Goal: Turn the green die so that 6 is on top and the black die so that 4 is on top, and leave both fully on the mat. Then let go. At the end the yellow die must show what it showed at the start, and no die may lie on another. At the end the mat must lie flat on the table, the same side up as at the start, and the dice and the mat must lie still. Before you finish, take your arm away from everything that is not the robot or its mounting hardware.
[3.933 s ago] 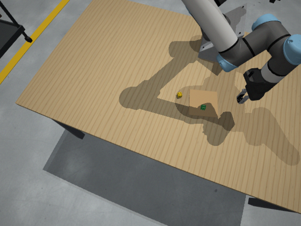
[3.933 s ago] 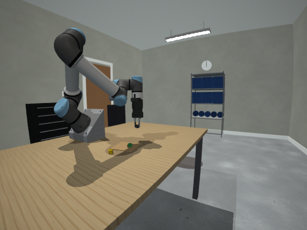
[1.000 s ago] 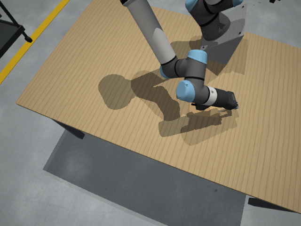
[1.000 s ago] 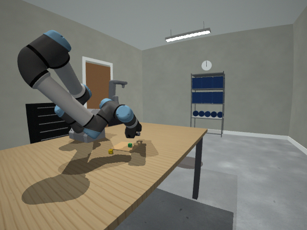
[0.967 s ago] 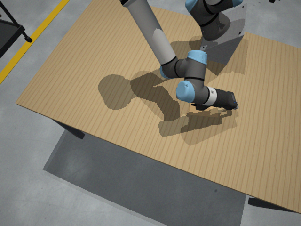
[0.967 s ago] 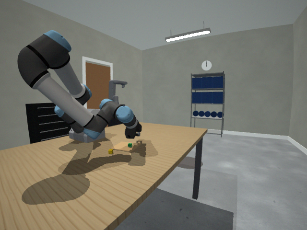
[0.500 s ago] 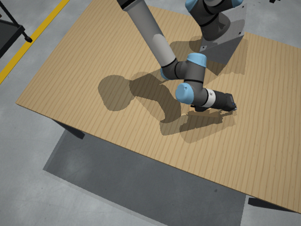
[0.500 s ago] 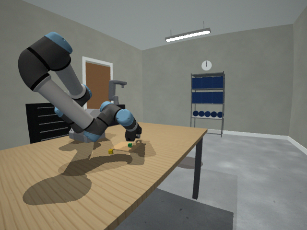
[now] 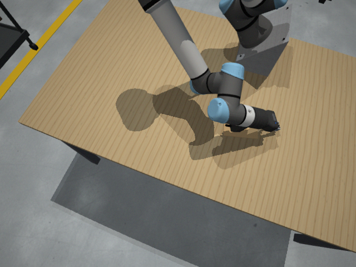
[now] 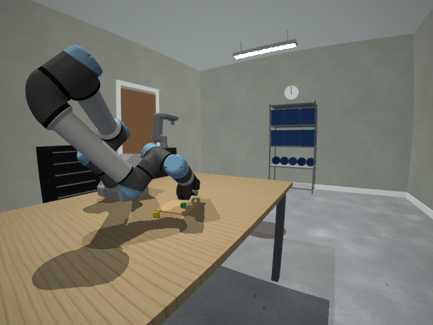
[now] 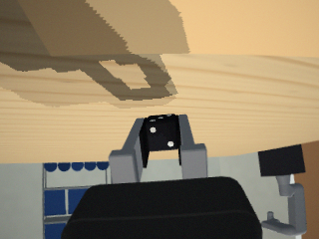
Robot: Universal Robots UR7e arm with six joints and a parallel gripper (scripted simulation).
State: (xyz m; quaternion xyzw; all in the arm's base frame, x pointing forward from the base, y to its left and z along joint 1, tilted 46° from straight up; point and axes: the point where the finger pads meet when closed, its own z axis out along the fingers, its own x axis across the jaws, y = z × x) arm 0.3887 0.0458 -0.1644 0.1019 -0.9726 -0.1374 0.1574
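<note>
Right now my hand is 10 mm to the right of the black die and 10 mm above it. Also, from my hand: green die 40 mm ahead, 130 mm to the right, 20 mm below; yellow die 250 mm to the right, 20 mm below; tan mat 10 mm ahead, 130 mm to the right, 30 mm below.
</note>
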